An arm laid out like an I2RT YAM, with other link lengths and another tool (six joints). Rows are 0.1 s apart.
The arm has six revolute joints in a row. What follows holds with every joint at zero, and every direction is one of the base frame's.
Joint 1 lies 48.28 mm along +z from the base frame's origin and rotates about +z.
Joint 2 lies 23.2 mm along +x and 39.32 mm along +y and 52.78 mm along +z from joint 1 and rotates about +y.
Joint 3 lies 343.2 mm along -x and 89.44 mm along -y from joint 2 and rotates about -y.
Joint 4 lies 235.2 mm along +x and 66.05 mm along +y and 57.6 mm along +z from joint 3 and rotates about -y.
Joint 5 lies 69.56 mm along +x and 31.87 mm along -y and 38.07 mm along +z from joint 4 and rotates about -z.
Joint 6 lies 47.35 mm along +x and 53.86 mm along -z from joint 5 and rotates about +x.
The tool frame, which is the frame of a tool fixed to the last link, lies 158 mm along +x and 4 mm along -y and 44 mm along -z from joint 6; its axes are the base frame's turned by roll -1.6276, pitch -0.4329 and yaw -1.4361 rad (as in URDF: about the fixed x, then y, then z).
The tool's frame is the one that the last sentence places.
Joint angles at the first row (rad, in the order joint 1, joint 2, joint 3, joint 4, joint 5, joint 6):
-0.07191, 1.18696, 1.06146, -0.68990, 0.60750, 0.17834
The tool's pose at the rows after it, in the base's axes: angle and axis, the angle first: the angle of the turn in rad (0 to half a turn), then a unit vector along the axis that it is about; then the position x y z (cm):
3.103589 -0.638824 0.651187 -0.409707 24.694 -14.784 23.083
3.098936 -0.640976 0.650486 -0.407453 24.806 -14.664 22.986
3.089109 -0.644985 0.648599 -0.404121 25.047 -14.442 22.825
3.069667 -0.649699 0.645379 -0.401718 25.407 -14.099 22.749
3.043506 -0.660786 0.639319 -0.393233 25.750 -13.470 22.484
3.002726 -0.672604 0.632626 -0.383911 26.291 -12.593 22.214
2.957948 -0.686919 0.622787 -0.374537 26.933 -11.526 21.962
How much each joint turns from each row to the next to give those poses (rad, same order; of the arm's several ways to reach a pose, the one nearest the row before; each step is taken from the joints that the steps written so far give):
0.00002, 0.00038, -0.00039, 0.00152, -0.00151, 0.00002
-0.00001, 0.00230, 0.00038, 0.00040, -0.00764, -0.00078
-0.00002, 0.00344, -0.00038, 0.00383, -0.01451, -0.00307
0.00001, 0.00036, -0.00001, 0.00799, -0.02212, -0.00495
0.00000, 0.00037, 0.00001, 0.00151, -0.03891, -0.01030
-0.00002, 0.00003, -0.00035, 0.00687, -0.05190, -0.00764
0.00458, 0.00036, -0.00154, 0.01029, -0.05492, -0.01030

